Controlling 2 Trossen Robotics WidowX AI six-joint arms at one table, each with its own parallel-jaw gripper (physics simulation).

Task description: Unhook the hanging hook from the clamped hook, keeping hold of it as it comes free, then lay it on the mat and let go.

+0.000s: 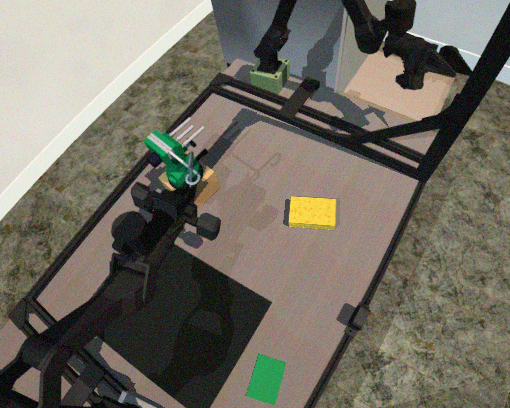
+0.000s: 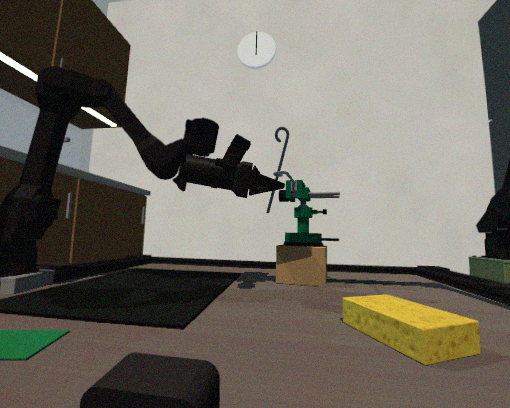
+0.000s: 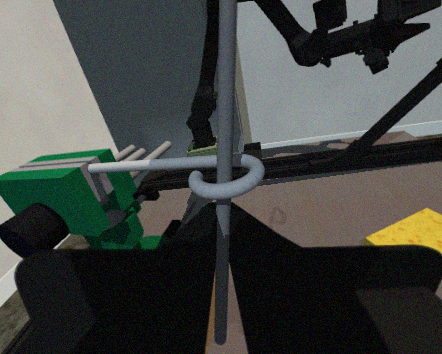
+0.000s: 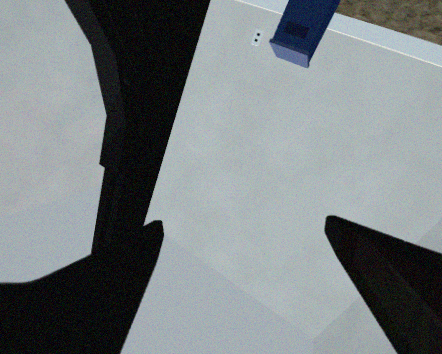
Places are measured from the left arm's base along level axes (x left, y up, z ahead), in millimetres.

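Pixels of known places: left gripper, fingertip midpoint: (image 1: 195, 180) (image 2: 284, 186) (image 3: 220, 211); right gripper, fingertip midpoint: (image 1: 463, 74) (image 3: 435, 15) (image 4: 243, 225); left arm's base at its link origin: (image 2: 9, 272); right arm's base at its link origin: (image 1: 269, 66) (image 2: 505, 258) (image 3: 204, 143).
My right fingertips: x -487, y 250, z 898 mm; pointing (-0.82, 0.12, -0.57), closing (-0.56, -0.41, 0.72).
Observation:
For each thing: its top centre in the pictures, then the offset to it from my right fingertips. "spot": a spot on its surface instead. Level surfaces: height alone.
- clamped hook at a spot on its surface: (image 3: 155, 163) spot: dx +525, dy -39, dz -370 mm
- green vise at its top centre: (image 3: 83, 142) (image 1: 169, 132) (image 2: 308, 181) dx +592, dy -33, dz -306 mm
- black mat at its surface level: dy -271 mm
- wooden block at its top centre: (image 2: 303, 245) (image 1: 185, 174) dx +597, dy -191, dz -318 mm
- yellow sponge at its top centre: (image 2: 401, 307) (image 3: 424, 237) (image 1: 312, 210) dx +258, dy -244, dz -300 mm
- green card at its top centre: (image 1: 266, 379) dx +245, dy -274, dz -710 mm
The hanging hook (image 1: 191, 161) (image 2: 284, 154) (image 3: 227, 75) is a thin grey rod, tilted slightly from upright, with a curl at its upper end. Its shaft passes through the bent end of the clamped hook (image 2: 287, 174) (image 3: 155, 163), which juts sideways from the green vise (image 1: 177, 175) (image 2: 303, 225) (image 3: 30, 192). My left gripper (image 2: 281, 185) (image 3: 220, 211) is shut on the hanging hook's shaft, below the clamped hook's loop. The black mat (image 1: 245, 310) (image 2: 150, 295) lies on the table, nearer the left arm's base. My right gripper (image 4: 243, 225) is open and empty, away from the hooks.
The vise stands on a wooden block (image 1: 207, 187) (image 2: 300, 265). A yellow sponge (image 1: 312, 212) (image 2: 410, 320) (image 3: 412, 232) lies on the table. A green card (image 1: 266, 380) (image 2: 30, 345) lies near the mat. Black frame bars edge the table.

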